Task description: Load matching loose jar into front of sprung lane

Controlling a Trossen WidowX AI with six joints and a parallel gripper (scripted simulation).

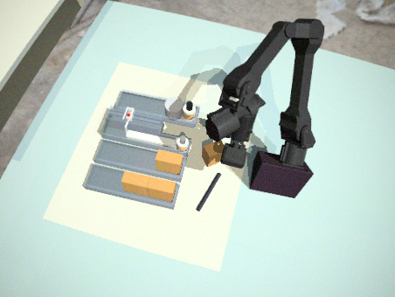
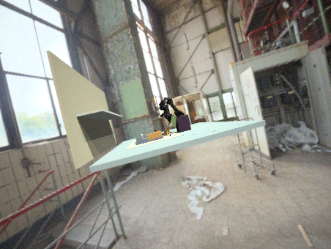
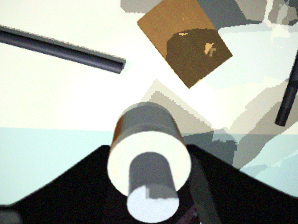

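The lane is 30 cm ahead of my gripper tip, 6 cm to the right of it and 11 cm below it. Round my gripper tip: pale plate: 27 cm ahead, 7 cm to the right, 8 cm below.
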